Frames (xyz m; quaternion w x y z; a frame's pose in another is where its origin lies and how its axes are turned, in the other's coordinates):
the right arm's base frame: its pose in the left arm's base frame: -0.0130 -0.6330 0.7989 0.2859 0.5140 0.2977 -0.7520
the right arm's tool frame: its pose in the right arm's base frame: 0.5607 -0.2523 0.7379 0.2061 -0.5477 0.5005 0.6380
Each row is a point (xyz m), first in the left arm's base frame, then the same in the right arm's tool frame.
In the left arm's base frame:
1: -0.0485 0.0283 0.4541
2: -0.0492 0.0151 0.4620
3: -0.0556 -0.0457 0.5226
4: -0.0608 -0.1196 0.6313
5: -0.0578 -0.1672 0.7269
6: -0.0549 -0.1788 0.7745
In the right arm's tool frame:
1: 1.3257 -0.2267 0.1475
2: 1.3141 -0.2198 0.1551
3: 1.2612 -0.1644 0.1943
4: 1.2007 -0.0645 0.2548
5: 1.1663 0.0223 0.3069
6: 1.1607 0.0658 0.3287

